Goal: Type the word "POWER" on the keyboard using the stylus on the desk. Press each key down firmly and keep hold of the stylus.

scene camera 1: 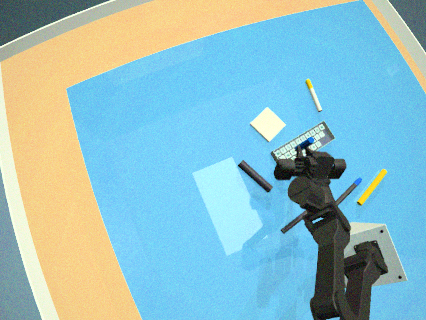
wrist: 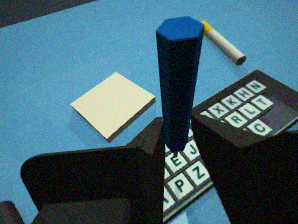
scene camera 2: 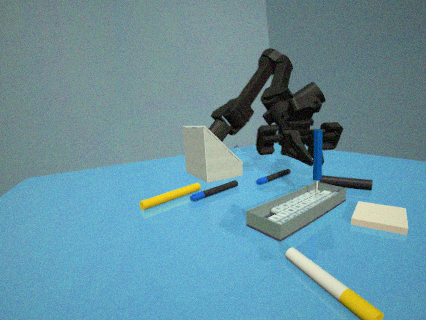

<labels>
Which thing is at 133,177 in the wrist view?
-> The gripper.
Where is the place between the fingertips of the gripper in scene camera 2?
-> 317,163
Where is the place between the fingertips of the gripper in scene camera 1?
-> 301,146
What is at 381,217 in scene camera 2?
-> A cream notepad.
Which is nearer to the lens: the blue stylus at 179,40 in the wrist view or the cream notepad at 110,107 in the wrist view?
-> The blue stylus.
</labels>
